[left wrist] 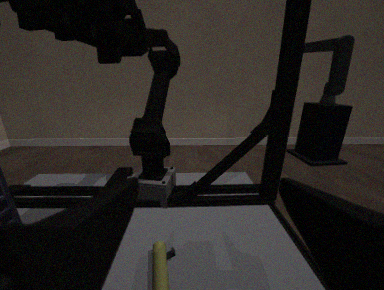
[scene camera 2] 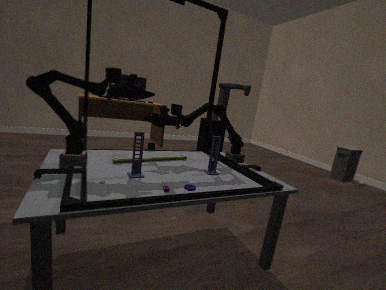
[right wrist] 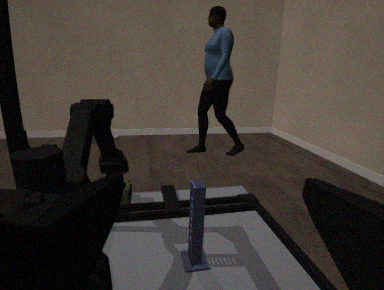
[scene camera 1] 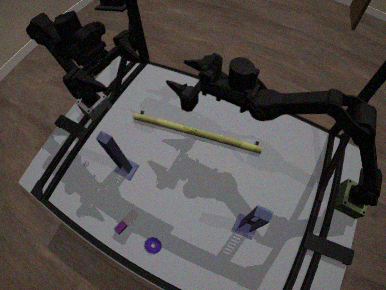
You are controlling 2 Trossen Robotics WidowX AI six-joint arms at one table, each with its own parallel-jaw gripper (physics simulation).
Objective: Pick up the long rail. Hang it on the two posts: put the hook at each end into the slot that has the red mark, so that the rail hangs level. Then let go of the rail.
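Seen in the pictures: left gripper, fingertip midpoint: (left wrist: 209,184) (scene camera 2: 144,118) (scene camera 1: 175,71); right gripper, fingertip midpoint: (scene camera 2: 154,94) (right wrist: 214,185) (scene camera 1: 123,74); left arm's base, origin of the base link: (scene camera 2: 235,153) (scene camera 1: 357,196); right arm's base, origin of the base link: (left wrist: 153,173) (scene camera 2: 74,152) (scene camera 1: 90,99).
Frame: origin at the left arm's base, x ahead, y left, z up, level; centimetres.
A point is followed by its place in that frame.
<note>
The long yellow rail (scene camera 1: 200,132) @(x 58.9, y 3.3, z -3.3 cm) (scene camera 2: 150,159) @(x 63.0, y 4.9, z -4.2 cm) (left wrist: 160,265) @(x 79.0, y 7.1, z -3.2 cm) lies on the table, behind the posts, with a small dark hook near each end. A bluish slotted post (scene camera 1: 114,150) @(x 72.4, y 26.6, z 10.7 cm) (scene camera 2: 138,152) @(x 74.0, y 25.3, z 6.7 cm) stands upright at the picture's left in the scene views. The other post (scene camera 1: 257,218) @(x 30.7, y 22.6, z 4.8 cm) (scene camera 2: 214,155) @(x 30.8, y 22.9, z 4.5 cm) (right wrist: 197,220) @(x 33.4, y 23.6, z 7.7 cm) stands at the right; a red mark shows on its side in the right wrist view. My left gripper (scene camera 1: 177,72) @(x 68.0, y 0.8, z 19.1 cm) (left wrist: 209,184) @(x 68.0, y 0.8, z 19.1 cm) is open and empty, raised above the table's back part, clear of the rail. My right gripper (scene camera 1: 121,74) @(x 67.5, y 17.8, z 33.6 cm) (right wrist: 214,185) @(x 67.5, y 17.8, z 33.6 cm) is open and empty, high at the left, away from the rail.
A purple ring (scene camera 1: 157,248) @(x 50.9, y 42.8, z -4.8 cm) (scene camera 2: 190,190) @(x 53.4, y 45.3, z -5.6 cm) and a small magenta block (scene camera 1: 120,227) @(x 64.0, y 43.8, z -4.3 cm) (scene camera 2: 166,189) @(x 64.7, y 45.6, z -4.4 cm) lie near the front edge. A black frame (scene camera 2: 175,198) @(x 63.2, y 53.2, z -4.8 cm) runs around the table, with tall uprights. A person (right wrist: 219,65) stands on the floor beyond the table.
</note>
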